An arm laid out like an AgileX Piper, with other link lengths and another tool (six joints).
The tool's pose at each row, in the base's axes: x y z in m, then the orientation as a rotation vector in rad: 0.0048 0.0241 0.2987 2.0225 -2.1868 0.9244; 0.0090 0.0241 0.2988 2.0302 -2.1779 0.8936; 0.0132 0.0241 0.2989 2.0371 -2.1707 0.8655; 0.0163 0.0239 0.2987 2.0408 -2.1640 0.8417; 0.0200 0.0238 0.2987 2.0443 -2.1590 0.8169; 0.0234 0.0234 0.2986 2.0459 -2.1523 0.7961; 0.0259 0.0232 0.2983 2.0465 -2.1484 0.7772; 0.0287 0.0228 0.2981 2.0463 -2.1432 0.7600; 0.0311 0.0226 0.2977 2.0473 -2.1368 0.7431; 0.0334 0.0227 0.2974 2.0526 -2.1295 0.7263; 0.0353 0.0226 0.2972 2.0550 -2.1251 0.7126; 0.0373 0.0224 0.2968 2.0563 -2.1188 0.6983; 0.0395 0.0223 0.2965 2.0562 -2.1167 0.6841; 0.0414 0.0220 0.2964 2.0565 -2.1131 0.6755; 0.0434 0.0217 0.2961 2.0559 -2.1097 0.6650
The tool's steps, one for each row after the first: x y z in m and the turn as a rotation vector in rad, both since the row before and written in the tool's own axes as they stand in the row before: -0.0006 -0.0039 0.0015 -0.0187 -0.0071 -0.0104; -0.0006 -0.0039 0.0014 -0.0168 -0.0072 -0.0089; -0.0003 -0.0028 0.0013 -0.0152 -0.0046 -0.0073; -0.0004 -0.0035 0.0012 -0.0154 -0.0057 -0.0062; -0.0001 -0.0032 0.0013 -0.0142 -0.0029 -0.0064; -0.0002 -0.0023 0.0011 -0.0126 -0.0033 -0.0042; 0.0000 -0.0026 0.0011 -0.0123 -0.0018 -0.0046; -0.0002 -0.0022 0.0011 -0.0119 -0.0020 -0.0056; -0.0004 -0.0021 0.0008 -0.0100 -0.0042 -0.0075; -0.0002 -0.0018 0.0007 -0.0086 -0.0031 -0.0046; -0.0001 -0.0018 0.0009 -0.0100 -0.0017 -0.0054; -0.0002 -0.0021 0.0008 -0.0093 -0.0030 -0.0025; 0.0001 -0.0018 0.0006 -0.0062 -0.0009 -0.0030; 0.0000 -0.0019 0.0008 -0.0077 -0.0011 -0.0028
